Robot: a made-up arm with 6 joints. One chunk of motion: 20 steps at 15 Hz.
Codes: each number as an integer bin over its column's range. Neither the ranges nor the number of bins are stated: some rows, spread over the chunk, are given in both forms.
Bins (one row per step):
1: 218 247 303 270 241 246
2: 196 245 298 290 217 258
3: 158 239 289 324 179 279
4: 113 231 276 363 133 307
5: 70 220 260 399 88 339
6: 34 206 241 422 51 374
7: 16 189 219 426 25 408
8: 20 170 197 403 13 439
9: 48 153 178 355 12 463
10: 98 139 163 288 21 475
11: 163 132 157 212 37 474
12: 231 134 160 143 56 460
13: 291 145 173 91 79 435
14: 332 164 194 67 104 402
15: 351 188 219 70 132 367
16: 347 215 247 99 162 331
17: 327 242 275 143 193 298
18: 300 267 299 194 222 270
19: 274 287 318 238 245 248
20: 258 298 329 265 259 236
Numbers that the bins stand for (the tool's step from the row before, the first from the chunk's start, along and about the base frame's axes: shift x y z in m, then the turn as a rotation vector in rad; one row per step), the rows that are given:
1: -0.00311 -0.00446 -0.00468 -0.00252 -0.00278 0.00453
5: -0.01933 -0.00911 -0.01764 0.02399 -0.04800 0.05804
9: -0.02174 -0.02065 -0.04236 0.01495 -0.07045 0.12938
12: -0.00168 -0.02392 -0.04778 -0.02862 -0.05745 0.12766
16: 0.01103 -0.00997 -0.02156 -0.03766 -0.02613 0.05344
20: 0.00127 0.00432 0.00315 -0.00355 0.00253 -0.00122
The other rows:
2: -0.00552 -0.00481 -0.00619 0.00159 -0.00988 0.01144
3: -0.00968 -0.00584 -0.00890 0.00858 -0.02111 0.02352
4: -0.01462 -0.00722 -0.01282 0.01659 -0.03470 0.03963
6: -0.02327 -0.01152 -0.02337 0.02871 -0.05893 0.07818
7: -0.02525 -0.01445 -0.03000 0.02953 -0.06661 0.09774
8: -0.02481 -0.01772 -0.03663 0.02481 -0.07016 0.11558
10: -0.01626 -0.02306 -0.04688 0.00118 -0.06779 0.13629
11: -0.00914 -0.02427 -0.04868 -0.01444 -0.06307 0.13571
13: 0.00489 -0.02203 -0.04386 -0.03930 -0.05066 0.11327
14: 0.00938 -0.01876 -0.03753 -0.04423 -0.04327 0.09429
15: 0.01147 -0.01462 -0.03000 -0.04362 -0.03499 0.07415
17: 0.00884 -0.00532 -0.01312 -0.02862 -0.01697 0.03445
18: 0.00588 -0.00102 -0.00589 -0.01814 -0.00840 0.01834
19: 0.00303 0.00242 -0.00016 -0.00910 -0.00160 0.00568

